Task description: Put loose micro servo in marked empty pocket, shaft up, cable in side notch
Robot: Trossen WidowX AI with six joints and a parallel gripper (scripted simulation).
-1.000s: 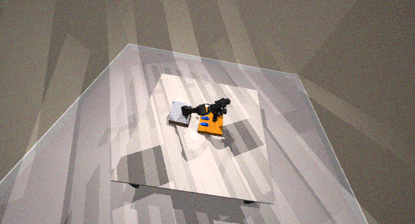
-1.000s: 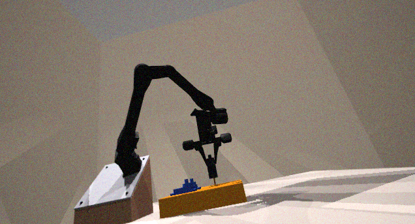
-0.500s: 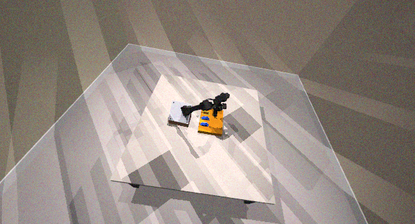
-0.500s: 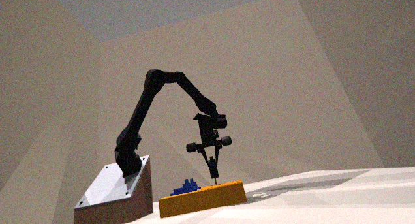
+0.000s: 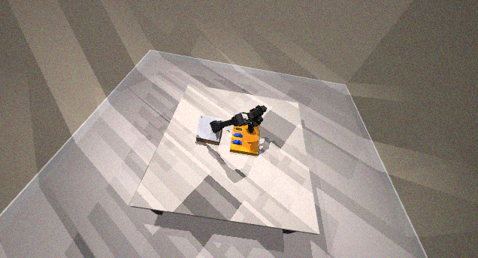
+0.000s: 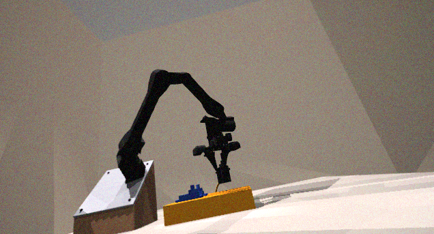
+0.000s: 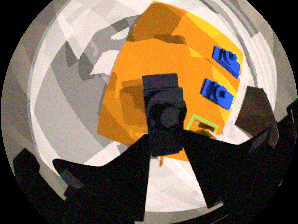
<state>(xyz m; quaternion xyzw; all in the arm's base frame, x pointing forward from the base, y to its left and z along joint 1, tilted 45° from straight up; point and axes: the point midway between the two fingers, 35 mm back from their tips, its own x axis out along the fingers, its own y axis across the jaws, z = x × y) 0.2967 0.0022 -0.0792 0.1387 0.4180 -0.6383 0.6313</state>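
The orange deck is 100 mm below my gripper tip, 80 mm to the right of it and 10 mm ahead of it.
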